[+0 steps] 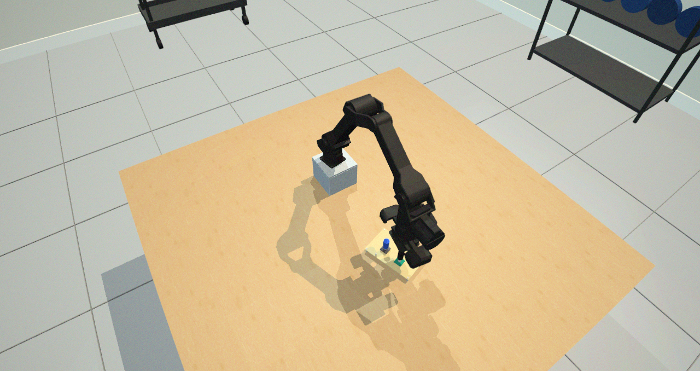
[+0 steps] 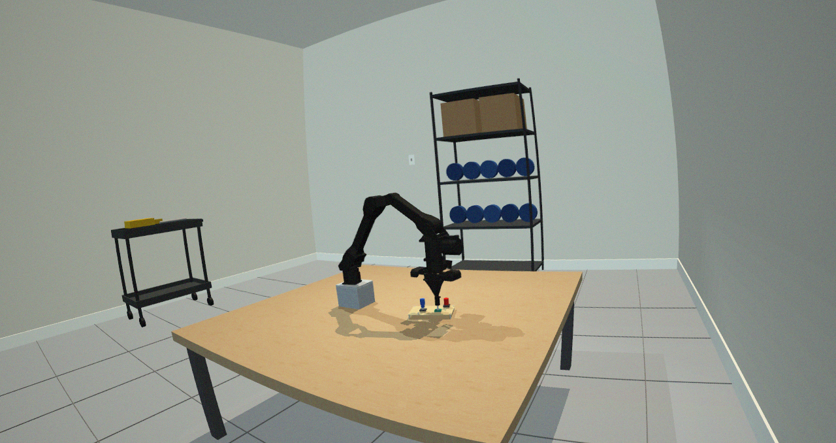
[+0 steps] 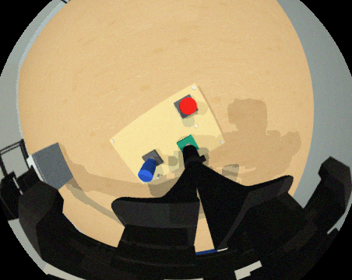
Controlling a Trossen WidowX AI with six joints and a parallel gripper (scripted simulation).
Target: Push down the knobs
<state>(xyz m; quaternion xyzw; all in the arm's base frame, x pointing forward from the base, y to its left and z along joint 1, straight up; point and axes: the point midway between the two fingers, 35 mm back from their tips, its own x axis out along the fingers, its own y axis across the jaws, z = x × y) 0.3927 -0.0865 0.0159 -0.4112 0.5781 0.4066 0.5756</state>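
Right now my gripper tip is 6 cm past the blue knob and 3 cm above it.
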